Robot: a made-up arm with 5 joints. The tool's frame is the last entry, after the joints.
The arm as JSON. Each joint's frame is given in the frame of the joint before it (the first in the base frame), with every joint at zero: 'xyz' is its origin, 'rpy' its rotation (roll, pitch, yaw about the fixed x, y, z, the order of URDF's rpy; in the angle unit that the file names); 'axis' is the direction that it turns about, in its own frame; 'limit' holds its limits. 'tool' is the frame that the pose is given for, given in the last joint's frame.
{
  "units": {
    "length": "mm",
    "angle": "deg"
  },
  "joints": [
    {
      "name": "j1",
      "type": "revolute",
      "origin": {
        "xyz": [
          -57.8,
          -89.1,
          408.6
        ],
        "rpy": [
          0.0,
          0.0,
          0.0
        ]
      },
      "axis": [
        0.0,
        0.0,
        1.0
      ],
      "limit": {
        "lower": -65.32,
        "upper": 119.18
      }
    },
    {
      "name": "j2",
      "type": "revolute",
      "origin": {
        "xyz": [
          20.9,
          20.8,
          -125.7
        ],
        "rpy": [
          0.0,
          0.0,
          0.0
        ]
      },
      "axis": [
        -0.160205,
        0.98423,
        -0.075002
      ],
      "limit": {
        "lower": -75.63,
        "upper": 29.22
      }
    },
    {
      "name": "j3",
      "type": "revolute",
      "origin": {
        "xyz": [
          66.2,
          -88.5,
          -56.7
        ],
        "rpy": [
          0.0,
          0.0,
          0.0
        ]
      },
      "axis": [
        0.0,
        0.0,
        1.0
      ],
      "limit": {
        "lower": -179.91,
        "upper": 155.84
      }
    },
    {
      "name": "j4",
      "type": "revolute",
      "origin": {
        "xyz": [
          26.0,
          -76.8,
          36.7
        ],
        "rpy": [
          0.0,
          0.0,
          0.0
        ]
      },
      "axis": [
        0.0,
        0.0,
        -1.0
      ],
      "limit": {
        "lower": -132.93,
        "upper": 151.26
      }
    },
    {
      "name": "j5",
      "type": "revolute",
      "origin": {
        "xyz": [
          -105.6,
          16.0,
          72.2
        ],
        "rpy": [
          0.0,
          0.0,
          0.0
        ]
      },
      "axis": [
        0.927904,
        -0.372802,
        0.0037
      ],
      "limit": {
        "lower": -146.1,
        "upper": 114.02
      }
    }
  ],
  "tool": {
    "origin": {
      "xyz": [
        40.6,
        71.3,
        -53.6
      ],
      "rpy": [
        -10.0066,
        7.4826,
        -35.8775
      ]
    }
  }
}
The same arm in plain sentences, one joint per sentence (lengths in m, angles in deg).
The arm has five revolute joints in a row. What follows holds with every joint at zero, and every direction is one of the base frame's.
The first joint sits 0.0578 m along -x and 0.0891 m along -y and 0.4086 m along +z from the base frame's origin and turns about +z, from -65.32 to 119.18 deg.
The second joint sits 0.0209 m along +x and 0.0208 m along +y and 0.1257 m along -z from the first joint and turns about the direction (-0.160205, 0.98423, -0.075002), from -75.63 to 29.22 deg.
The third joint sits 0.0662 m along +x and 0.0885 m along -y and 0.0567 m along -z from the second joint and turns about +z, from -179.91 to 155.84 deg.
The fourth joint sits 0.026 m along +x and 0.0768 m along -y and 0.0367 m along +z from the third joint and turns about -z, from -132.93 to 151.26 deg.
The fifth joint sits 0.1056 m along -x and 0.016 m along +y and 0.0722 m along +z from the fourth joint and turns about the direction (0.927904, -0.372802, 0.0037), from -146.1 to 114.02 deg.
The tool frame, which is the frame that the pose is given for, sits 0.0406 m along +x and 0.0713 m along +y and 0.0536 m along -z from the fifth joint; its axes are the base frame's turned by roll -10.01, pitch 7.48 and yaw -35.88 deg (as in URDF: about the fixed x, then y, then z).

